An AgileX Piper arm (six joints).
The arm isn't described. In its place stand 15 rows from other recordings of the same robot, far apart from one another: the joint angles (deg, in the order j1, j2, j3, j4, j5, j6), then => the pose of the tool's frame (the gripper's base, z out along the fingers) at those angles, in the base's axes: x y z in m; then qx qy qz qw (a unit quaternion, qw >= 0).
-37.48, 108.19, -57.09, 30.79, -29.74, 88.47 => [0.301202 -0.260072 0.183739 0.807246 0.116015 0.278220 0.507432]
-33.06, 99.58, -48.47, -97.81, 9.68, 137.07 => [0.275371 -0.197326 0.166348 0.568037 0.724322 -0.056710 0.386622]
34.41, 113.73, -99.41, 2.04, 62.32, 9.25 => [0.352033 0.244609 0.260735 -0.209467 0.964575 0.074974 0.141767]
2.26, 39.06, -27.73, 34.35, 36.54, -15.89 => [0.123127 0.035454 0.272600 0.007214 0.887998 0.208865 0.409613]
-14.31, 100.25, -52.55, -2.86, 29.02, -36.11 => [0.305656 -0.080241 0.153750 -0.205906 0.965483 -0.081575 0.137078]
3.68, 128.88, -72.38, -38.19, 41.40, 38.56 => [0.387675 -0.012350 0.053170 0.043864 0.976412 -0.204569 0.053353]
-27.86, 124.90, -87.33, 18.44, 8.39, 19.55 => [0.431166 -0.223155 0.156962 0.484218 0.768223 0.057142 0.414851]
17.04, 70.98, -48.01, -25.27, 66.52, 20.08 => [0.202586 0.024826 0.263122 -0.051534 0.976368 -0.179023 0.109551]
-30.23, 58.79, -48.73, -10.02, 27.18, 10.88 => [0.182491 -0.114711 0.336389 0.260615 0.833888 -0.152273 0.462086]
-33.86, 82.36, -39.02, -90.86, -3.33, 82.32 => [0.237312 -0.152862 0.213291 0.184880 0.880810 -0.132962 0.415108]
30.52, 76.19, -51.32, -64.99, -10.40, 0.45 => [0.250803 0.165133 0.317994 -0.616902 0.500725 -0.112253 0.596746]
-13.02, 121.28, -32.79, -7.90, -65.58, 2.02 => [0.310145 -0.060028 0.069579 0.046151 0.807559 -0.022458 0.587550]
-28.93, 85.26, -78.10, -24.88, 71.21, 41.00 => [0.238807 -0.173404 0.340923 0.521640 0.814301 -0.195808 0.162678]
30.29, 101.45, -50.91, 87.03, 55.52, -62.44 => [0.237255 0.225342 0.189038 -0.216927 0.818500 0.526102 0.078851]
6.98, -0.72, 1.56, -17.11, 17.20, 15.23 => [0.054758 -0.001272 0.178815 -0.027973 0.778163 -0.002047 0.627436]
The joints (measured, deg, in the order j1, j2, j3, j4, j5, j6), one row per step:
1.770 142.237 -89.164 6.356 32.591 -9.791
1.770 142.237 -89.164 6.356 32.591 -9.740
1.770 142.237 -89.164 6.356 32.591 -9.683
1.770 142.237 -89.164 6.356 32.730 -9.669
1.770 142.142 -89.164 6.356 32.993 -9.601
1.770 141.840 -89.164 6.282 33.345 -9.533
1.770 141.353 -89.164 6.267 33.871 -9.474
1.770 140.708 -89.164 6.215 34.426 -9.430
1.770 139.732 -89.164 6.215 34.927 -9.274
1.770 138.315 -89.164 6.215 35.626 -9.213
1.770 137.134 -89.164 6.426 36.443 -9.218
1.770 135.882 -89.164 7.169 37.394 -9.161
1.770 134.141 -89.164 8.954 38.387 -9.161
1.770 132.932 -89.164 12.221 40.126 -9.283
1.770 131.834 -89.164 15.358 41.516 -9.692
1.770 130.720 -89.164 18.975 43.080 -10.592
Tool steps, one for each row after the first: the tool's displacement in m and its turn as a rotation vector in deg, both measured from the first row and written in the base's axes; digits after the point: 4 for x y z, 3 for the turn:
0.0000 0.0000 0.0000 0.008 0.003 -0.050
0.0000 0.0000 0.0000 0.018 0.007 -0.106
-0.0002 0.0000 0.0000 0.027 0.146 -0.110
-0.0004 0.0000 0.0006 0.054 0.318 -0.157
-0.0004 0.0000 0.0029 0.042 0.369 -0.144
-0.0002 0.0001 0.0066 0.082 0.410 -0.152
0.0001 0.0001 0.0114 0.101 0.320 -0.116
0.0011 0.0002 0.0189 0.180 -0.146 -0.231
0.0024 0.0004 0.0298 0.268 -0.862 -0.236
0.0029 0.0007 0.0388 0.493 -1.224 -0.313
0.0031 0.0016 0.0484 1.134 -1.508 -0.791
0.0036 0.0035 0.0620 2.589 -2.221 -1.866
0.0023 0.0071 0.0714 5.233 -1.646 -3.637
0.0013 0.0106 0.0802 7.785 -1.355 -4.971
0.0001 0.0148 0.0894 10.733 -0.998 -5.978

